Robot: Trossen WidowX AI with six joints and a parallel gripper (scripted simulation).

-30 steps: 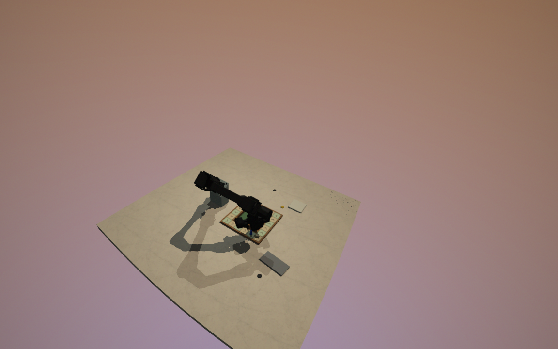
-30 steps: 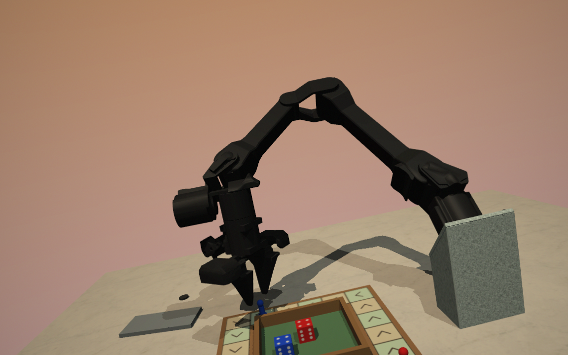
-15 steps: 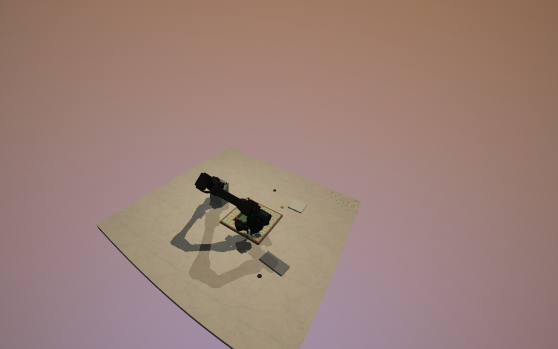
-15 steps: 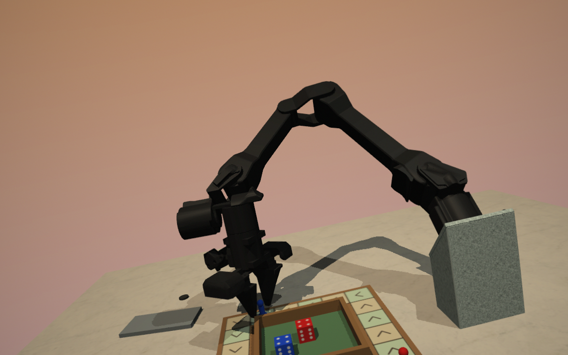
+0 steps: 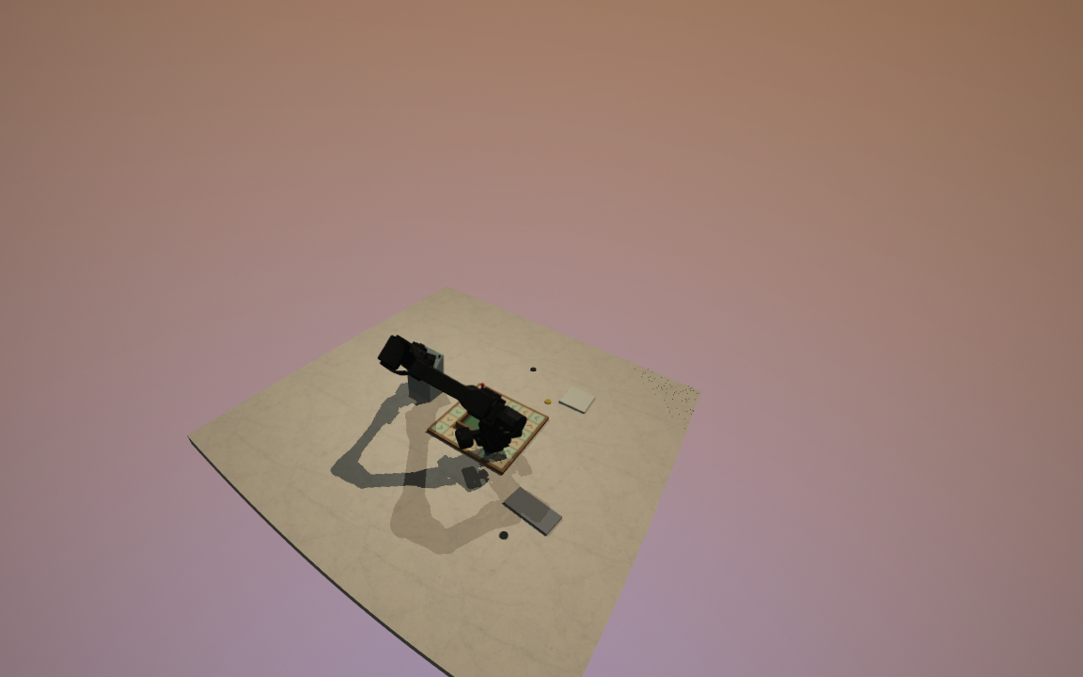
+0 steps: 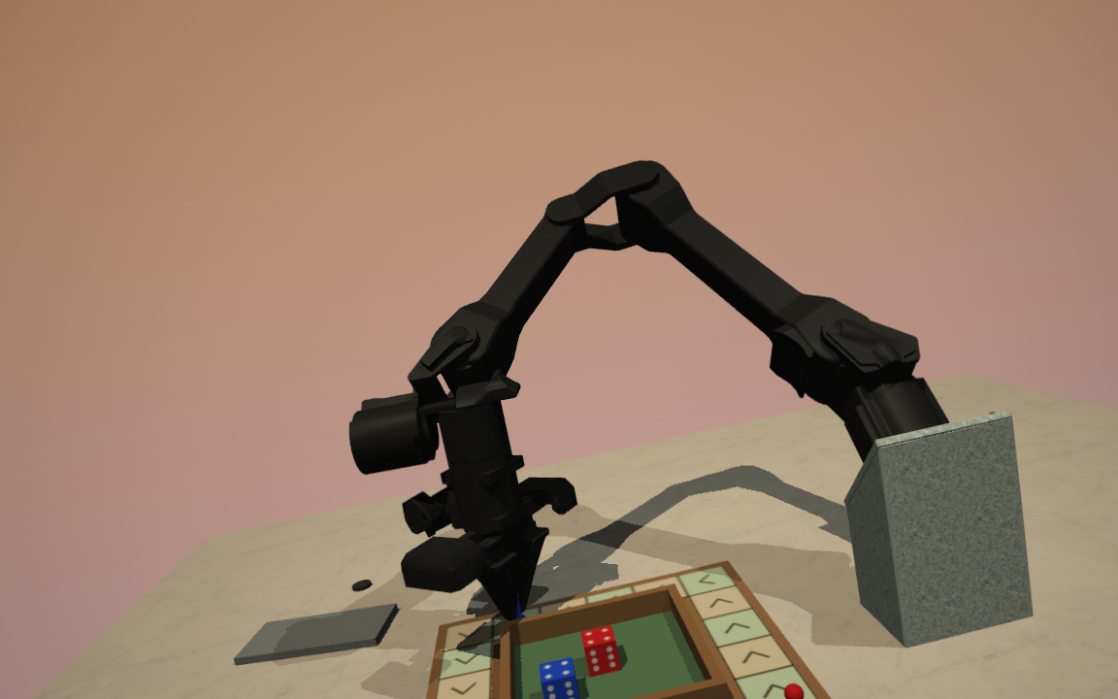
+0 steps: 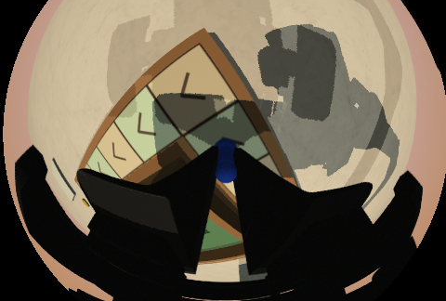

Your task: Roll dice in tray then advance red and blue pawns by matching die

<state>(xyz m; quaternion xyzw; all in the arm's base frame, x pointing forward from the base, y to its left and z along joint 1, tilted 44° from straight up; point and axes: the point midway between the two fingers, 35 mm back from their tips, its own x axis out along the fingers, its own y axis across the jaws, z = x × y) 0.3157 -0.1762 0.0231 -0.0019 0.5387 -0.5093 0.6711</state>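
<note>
My gripper tip is now 120 mm to the right of the green tray, 60 mm past it and 10 mm above it. Round my gripper tip: grey flat plate (200 mm ahead, 110 mm to the right, 20 mm below); then red pawn (240 mm to the left, 160 mm behind, 10 mm above); then blue pawn (10 mm above).
</note>
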